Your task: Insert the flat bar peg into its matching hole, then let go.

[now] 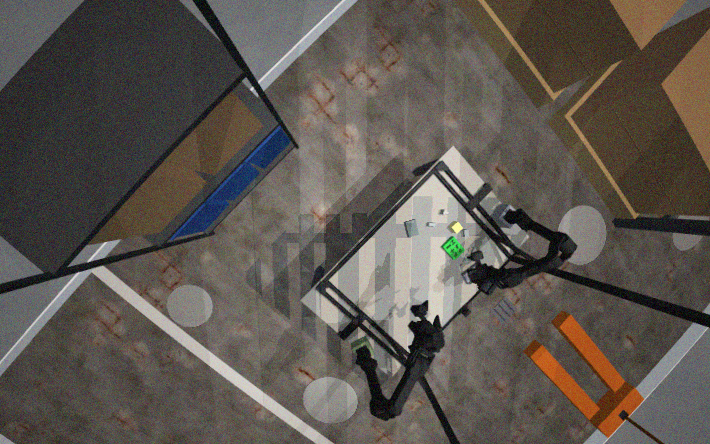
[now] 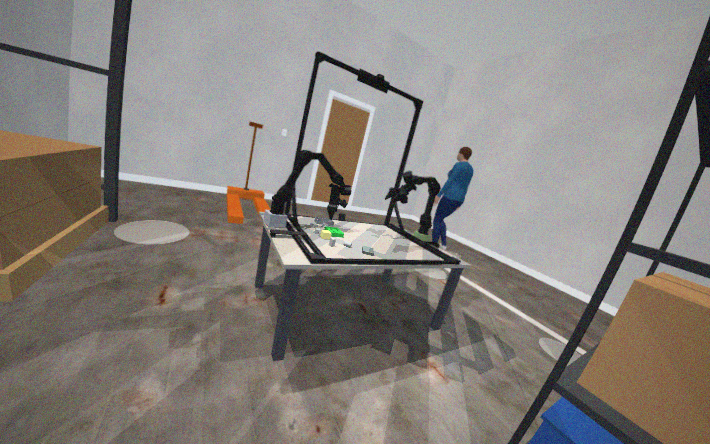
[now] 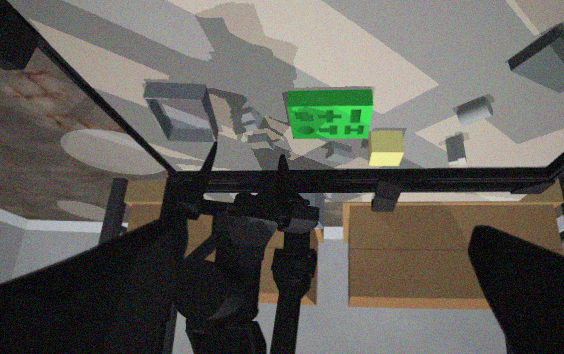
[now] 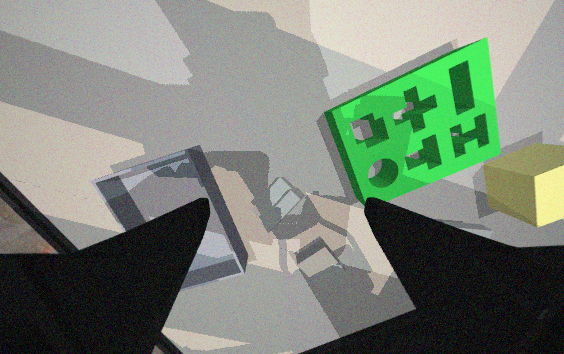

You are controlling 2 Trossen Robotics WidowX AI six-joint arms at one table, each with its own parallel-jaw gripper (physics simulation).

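Observation:
A green board (image 1: 453, 247) (image 2: 335, 232) (image 3: 330, 114) (image 4: 403, 137) with several shaped holes lies on the table (image 1: 353, 282); its plain bar slot (image 3: 356, 115) is at one end. My right gripper (image 1: 473, 265) (image 2: 332, 214) (image 4: 288, 204) is open and empty, low over small grey pegs (image 4: 284, 197) (image 4: 316, 257) between the board and a grey tray (image 3: 180, 116) (image 4: 175, 218). I cannot tell which peg is the flat bar. My left gripper (image 1: 424, 310) (image 2: 393, 196) is open and empty, raised near the table's other side.
A yellow block (image 1: 456, 226) (image 2: 326, 234) (image 3: 386, 147) stands beside the board. Other grey pieces (image 1: 411, 227) (image 1: 432, 224) lie farther out. A black frame (image 2: 406, 159) rings the table. A person (image 2: 454, 194) and an orange pallet jack (image 2: 236, 204) stand beyond.

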